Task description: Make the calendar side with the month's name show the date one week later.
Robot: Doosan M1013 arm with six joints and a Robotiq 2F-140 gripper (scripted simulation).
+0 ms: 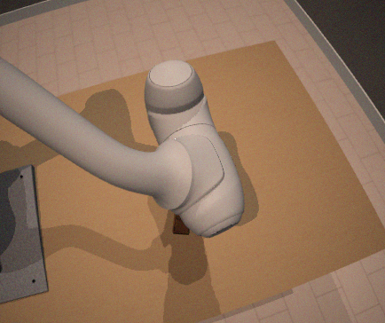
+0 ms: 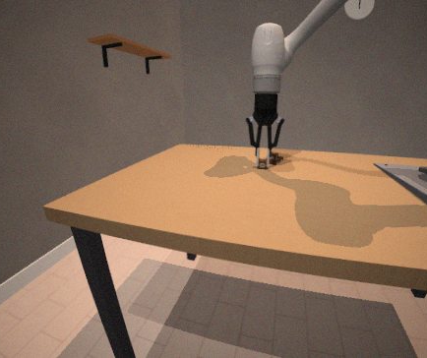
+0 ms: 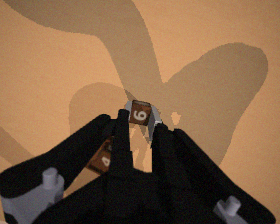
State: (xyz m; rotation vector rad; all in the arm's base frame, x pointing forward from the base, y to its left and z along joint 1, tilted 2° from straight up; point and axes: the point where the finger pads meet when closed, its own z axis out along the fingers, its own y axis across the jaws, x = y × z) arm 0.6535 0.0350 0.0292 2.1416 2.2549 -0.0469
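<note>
My hand is 30 mm above the cube. Also, from my hand: tray 40 mm behind, 100 mm to the right, 30 mm below.
</note>
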